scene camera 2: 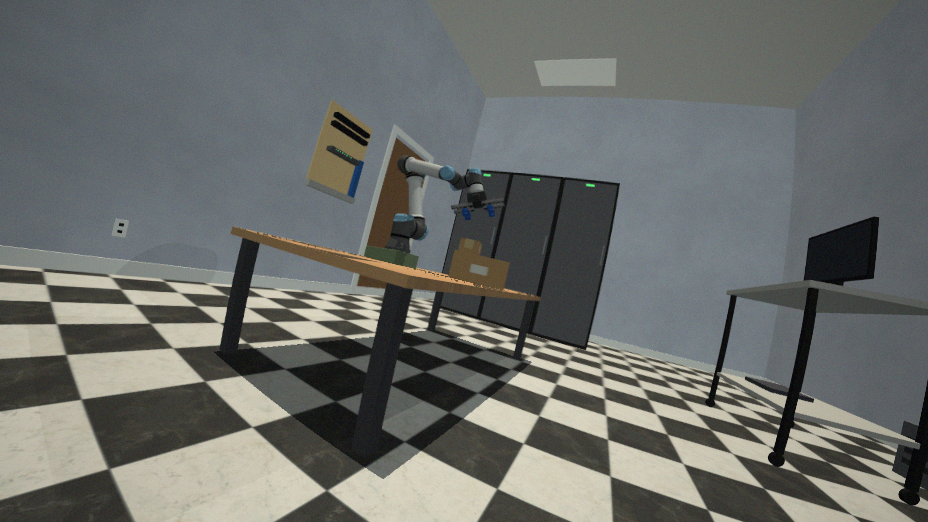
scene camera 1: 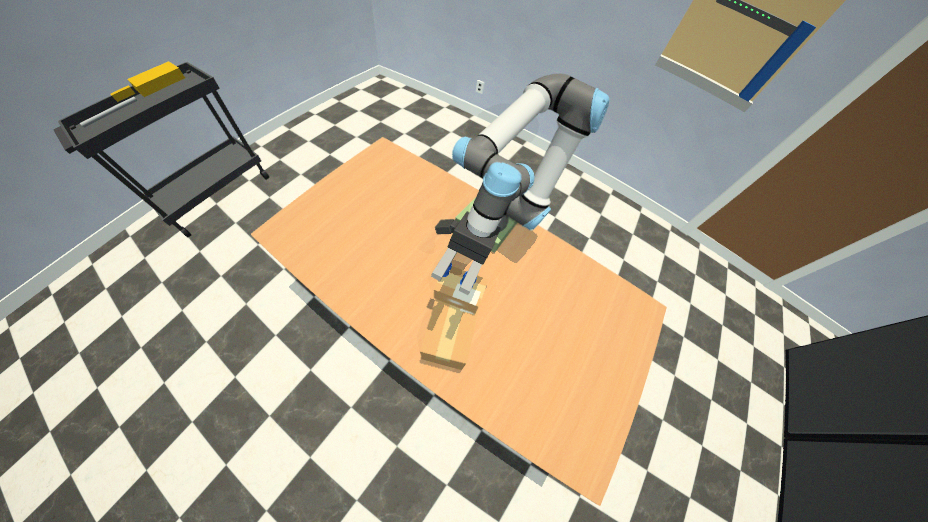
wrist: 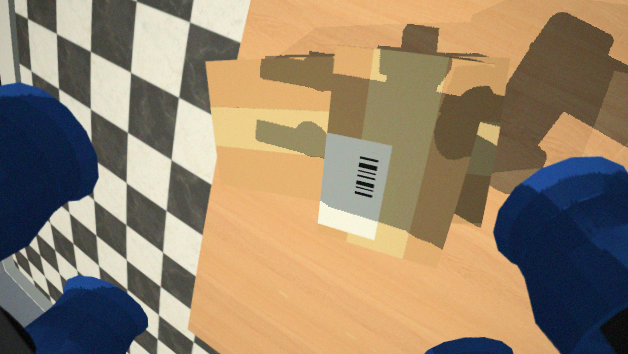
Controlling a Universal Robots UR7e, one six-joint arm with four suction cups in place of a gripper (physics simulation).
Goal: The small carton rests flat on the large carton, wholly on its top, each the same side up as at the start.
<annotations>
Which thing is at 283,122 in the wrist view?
A large carton.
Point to my suction head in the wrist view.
557,225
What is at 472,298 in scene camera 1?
A small carton.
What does my suction head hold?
Nothing.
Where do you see a small carton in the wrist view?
402,126
</annotations>
